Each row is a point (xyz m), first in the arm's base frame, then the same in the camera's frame.
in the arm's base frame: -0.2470 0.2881 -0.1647
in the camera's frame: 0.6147 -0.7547 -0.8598
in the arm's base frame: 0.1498 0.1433 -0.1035
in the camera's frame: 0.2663 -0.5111 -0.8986
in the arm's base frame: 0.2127 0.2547 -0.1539
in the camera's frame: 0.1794 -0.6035 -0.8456
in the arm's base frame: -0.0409 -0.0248 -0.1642
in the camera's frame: 0.4568 -0.4931 -1.0767
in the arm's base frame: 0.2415 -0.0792 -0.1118
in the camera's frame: 0.2047 -0.3457 -1.0623
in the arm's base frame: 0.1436 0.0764 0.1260
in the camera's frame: 0.3362 -0.3073 -0.7948
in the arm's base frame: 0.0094 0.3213 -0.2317
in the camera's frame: 0.3476 -0.7559 -0.8624
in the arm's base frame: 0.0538 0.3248 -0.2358
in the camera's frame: 0.3035 -0.7494 -0.8595
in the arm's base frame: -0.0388 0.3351 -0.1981
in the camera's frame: 0.4003 -0.7542 -0.8331
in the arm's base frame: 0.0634 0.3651 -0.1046
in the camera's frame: 0.3207 -0.6813 -0.7412
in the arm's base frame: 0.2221 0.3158 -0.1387
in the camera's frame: 0.1661 -0.6307 -0.7896
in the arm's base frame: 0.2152 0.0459 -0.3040
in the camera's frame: 0.1676 -0.5703 -1.1003
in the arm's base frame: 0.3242 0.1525 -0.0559
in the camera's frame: 0.1089 -0.4377 -0.8479
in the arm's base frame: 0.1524 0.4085 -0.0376
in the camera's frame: 0.2456 -0.6393 -0.6581
